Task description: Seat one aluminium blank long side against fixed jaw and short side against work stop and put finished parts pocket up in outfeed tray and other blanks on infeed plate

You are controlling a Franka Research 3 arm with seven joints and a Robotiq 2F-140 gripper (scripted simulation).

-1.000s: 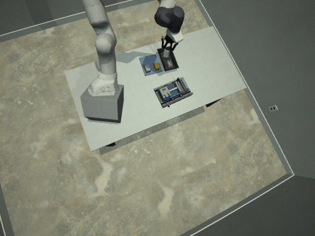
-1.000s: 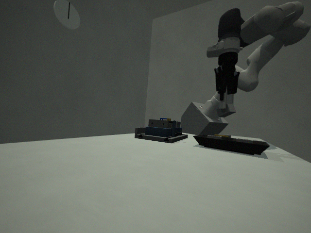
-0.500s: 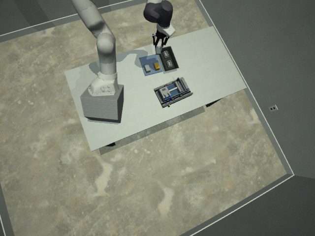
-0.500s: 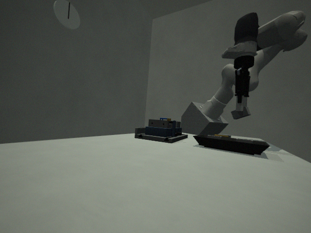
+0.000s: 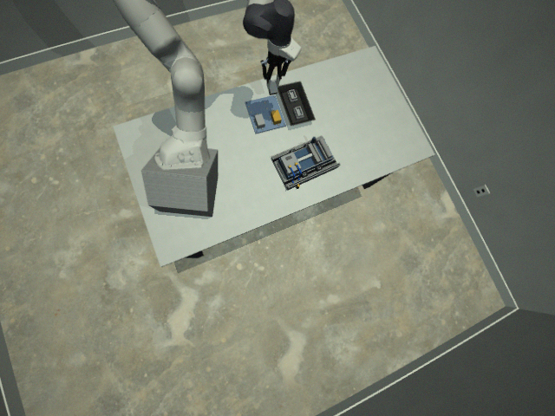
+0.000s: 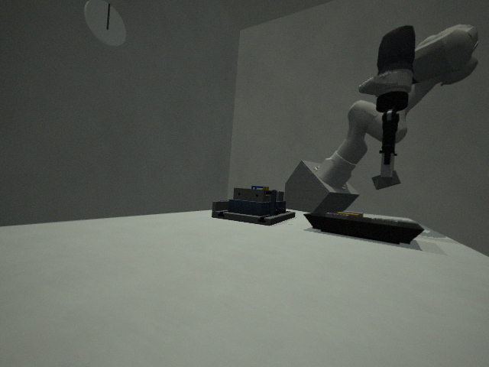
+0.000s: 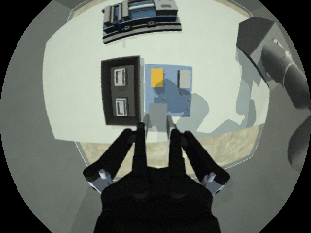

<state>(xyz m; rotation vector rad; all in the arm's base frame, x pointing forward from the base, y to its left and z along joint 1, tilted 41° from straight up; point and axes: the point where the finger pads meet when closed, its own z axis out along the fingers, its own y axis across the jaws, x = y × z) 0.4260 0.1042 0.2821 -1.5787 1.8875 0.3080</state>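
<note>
Right now my hand is 9 cm to the left of the brass blank and 16 cm above it.
</note>
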